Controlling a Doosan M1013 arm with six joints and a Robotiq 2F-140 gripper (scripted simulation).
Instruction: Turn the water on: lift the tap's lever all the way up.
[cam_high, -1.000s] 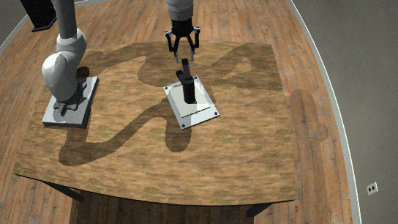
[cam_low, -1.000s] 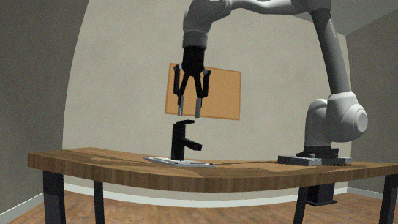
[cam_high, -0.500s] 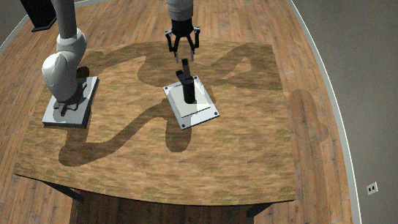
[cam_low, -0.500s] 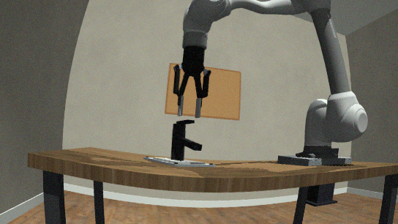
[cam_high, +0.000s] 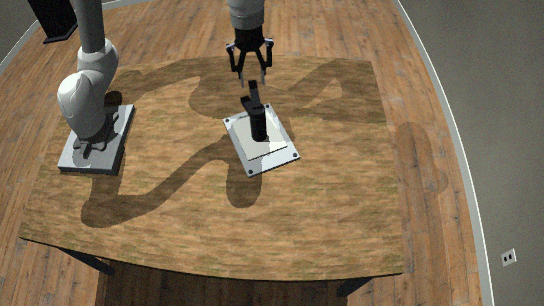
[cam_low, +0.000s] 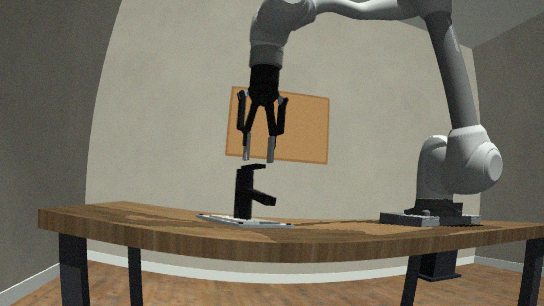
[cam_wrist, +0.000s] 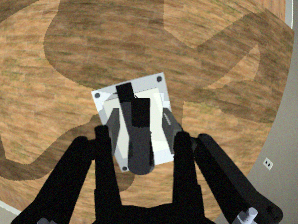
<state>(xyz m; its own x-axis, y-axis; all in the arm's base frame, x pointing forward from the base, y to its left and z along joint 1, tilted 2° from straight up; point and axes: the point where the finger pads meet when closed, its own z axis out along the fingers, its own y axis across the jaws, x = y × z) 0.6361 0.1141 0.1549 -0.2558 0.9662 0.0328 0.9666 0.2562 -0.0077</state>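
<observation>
My hand is 4 cm above the lever, 3 cm to the left of it and 1 cm short of it. The rest, counted from my hand: black tap: 10 cm below, 6 cm to the right, 1 cm ahead.
</observation>
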